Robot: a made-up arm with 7 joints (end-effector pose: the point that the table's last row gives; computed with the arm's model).
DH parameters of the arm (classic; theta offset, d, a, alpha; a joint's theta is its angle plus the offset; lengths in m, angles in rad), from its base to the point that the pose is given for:
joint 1: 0 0.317 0 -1.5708
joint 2: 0 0 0 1.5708
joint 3: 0 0.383 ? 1.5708
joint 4: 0 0 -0.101 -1.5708
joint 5: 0 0.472 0 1.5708
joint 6: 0 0 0.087 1.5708
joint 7: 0 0 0 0
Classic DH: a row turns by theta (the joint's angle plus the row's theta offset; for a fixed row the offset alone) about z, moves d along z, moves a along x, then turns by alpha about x.
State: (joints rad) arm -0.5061 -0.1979 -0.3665 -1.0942 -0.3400 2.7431 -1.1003
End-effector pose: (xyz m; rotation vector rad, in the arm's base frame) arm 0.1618 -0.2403 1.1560 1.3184 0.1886 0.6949
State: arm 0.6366 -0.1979 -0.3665 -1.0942 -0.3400 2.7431 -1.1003
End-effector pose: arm 0.2858 0.0474 1.1560 1.1341 0.9817 1.6383
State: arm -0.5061 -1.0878 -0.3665 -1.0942 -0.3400 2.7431 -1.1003
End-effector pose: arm -0.4920 0.1221 1.0456 0.5740 -0.2812 1.0500
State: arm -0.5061 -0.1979 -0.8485 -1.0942 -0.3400 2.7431 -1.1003
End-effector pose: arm -0.0181 -0.3450 1.1347 1.3591 -0.1883 0.3323
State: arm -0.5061 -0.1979 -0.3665 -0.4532 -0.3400 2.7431 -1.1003
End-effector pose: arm -0.0545 0.0048 1.2402 0.6945 -0.0109 0.8073
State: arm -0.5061 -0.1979 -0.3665 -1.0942 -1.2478 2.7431 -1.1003
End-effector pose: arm 0.2213 -0.2301 1.1200 1.0454 0.3882 -0.2024
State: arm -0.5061 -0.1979 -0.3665 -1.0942 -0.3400 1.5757 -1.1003
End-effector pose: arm 0.2001 -0.3235 1.1276 2.4441 0.1146 0.1869
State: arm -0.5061 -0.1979 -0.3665 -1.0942 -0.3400 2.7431 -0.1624
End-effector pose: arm 0.1618 -0.2403 1.1560 1.3802 -0.4678 1.4740
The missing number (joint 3, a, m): 0.069
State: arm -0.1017 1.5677 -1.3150 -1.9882 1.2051 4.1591 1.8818
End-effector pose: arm 0.2792 -0.5065 0.2378 0.1639 -1.2586 2.5747
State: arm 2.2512 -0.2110 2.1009 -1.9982 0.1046 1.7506 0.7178
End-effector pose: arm -0.1922 -0.6206 0.5033 -0.6376 2.8994 0.5022
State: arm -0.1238 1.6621 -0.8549 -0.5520 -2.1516 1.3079 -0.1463
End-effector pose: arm 0.8646 -0.3208 0.0752 0.0506 0.1678 -0.7244
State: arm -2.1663 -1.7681 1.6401 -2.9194 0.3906 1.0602 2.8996
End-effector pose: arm 0.1260 -0.2565 0.3112 -1.7071 -0.8652 0.3381
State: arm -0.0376 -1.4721 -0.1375 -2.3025 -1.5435 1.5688 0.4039
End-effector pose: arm -0.0332 -0.0747 0.8698 1.4956 -1.0014 0.8102
